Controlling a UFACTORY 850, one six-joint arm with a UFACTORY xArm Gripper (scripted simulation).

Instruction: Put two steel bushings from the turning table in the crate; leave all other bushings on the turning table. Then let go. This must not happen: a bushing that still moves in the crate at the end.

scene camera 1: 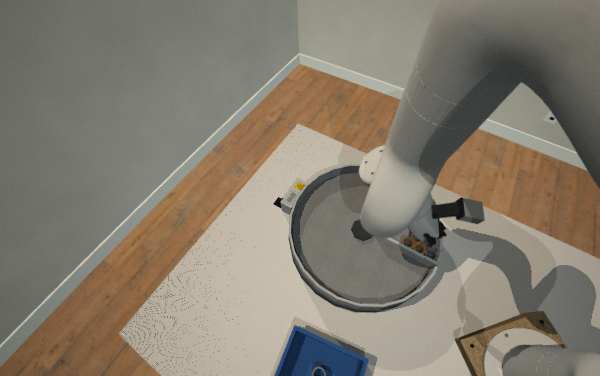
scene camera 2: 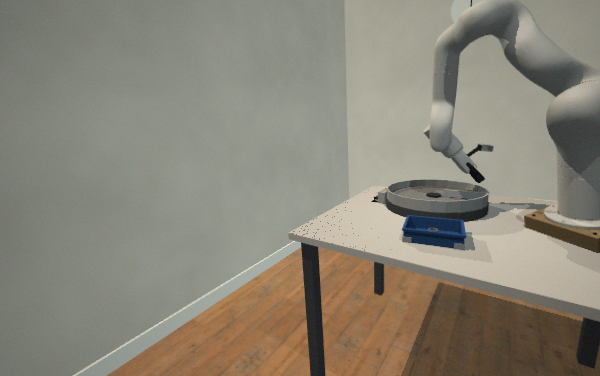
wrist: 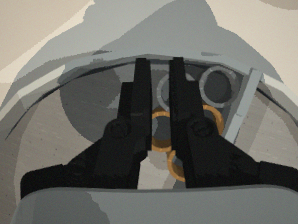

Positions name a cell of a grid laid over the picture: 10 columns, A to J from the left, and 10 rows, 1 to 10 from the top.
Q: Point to a grey turning table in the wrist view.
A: At B6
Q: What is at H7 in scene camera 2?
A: A blue crate.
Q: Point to a grey turning table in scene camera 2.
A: G6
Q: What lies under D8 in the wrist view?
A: The gripper.
